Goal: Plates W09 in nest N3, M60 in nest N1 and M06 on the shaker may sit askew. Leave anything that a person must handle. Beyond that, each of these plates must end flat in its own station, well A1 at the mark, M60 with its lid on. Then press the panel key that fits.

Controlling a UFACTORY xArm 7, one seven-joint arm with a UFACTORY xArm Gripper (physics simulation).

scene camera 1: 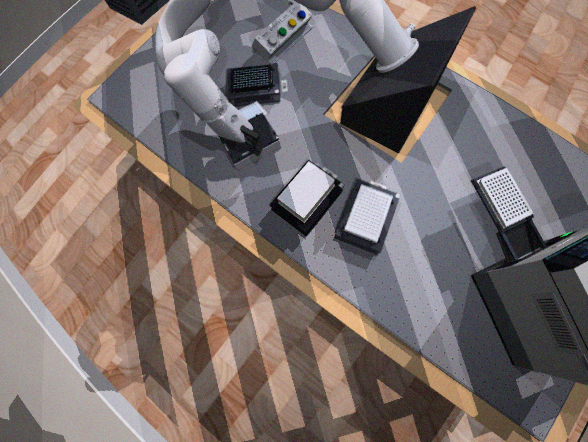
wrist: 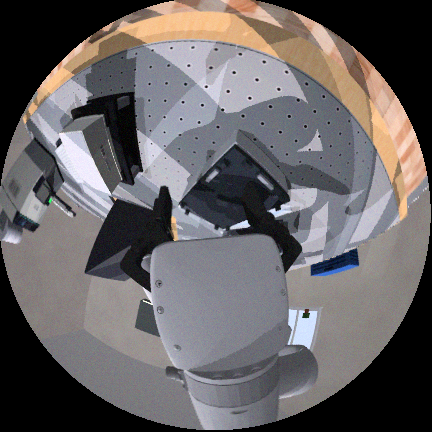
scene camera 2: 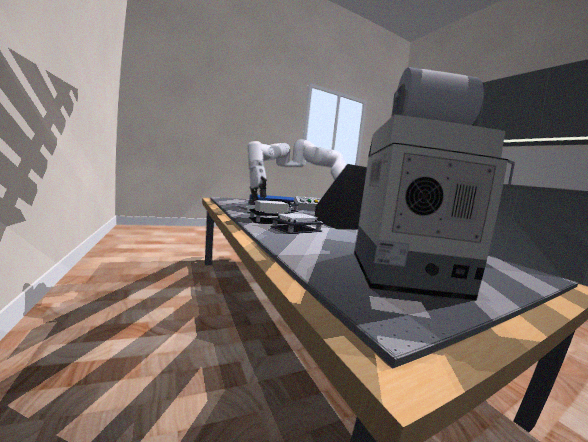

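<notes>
My gripper [scene camera 1: 254, 141] [scene camera 2: 258, 194] [wrist: 207, 191] is open and empty, low over a dark station [scene camera 1: 239, 156] [wrist: 225, 202] with pads in its bed; no plate shows in it. A black well plate [scene camera 1: 251, 78] sits on a dark base behind. A smooth-topped white plate [scene camera 1: 306, 191] [scene camera 2: 271, 206] [wrist: 85, 155] sits in a black nest [scene camera 1: 306, 227] [wrist: 129, 145]. A white well plate [scene camera 1: 370, 212] [scene camera 2: 298, 218] sits in the neighbouring nest [scene camera 1: 357, 244]. The key panel [scene camera 1: 262, 46] has grey, green, yellow and blue keys. Plate names, A1 marks and slight tilts cannot be read.
Another white well plate [scene camera 1: 505, 197] rests on the tray of a large grey instrument [scene camera 1: 525, 310] [scene camera 2: 425, 215] at the right. A tall black wedge [scene camera 1: 395, 100] [scene camera 2: 345, 200] [wrist: 117, 240] stands beside the arm's base. A pale flat patch [scene camera 1: 251, 111] lies by the station's far side.
</notes>
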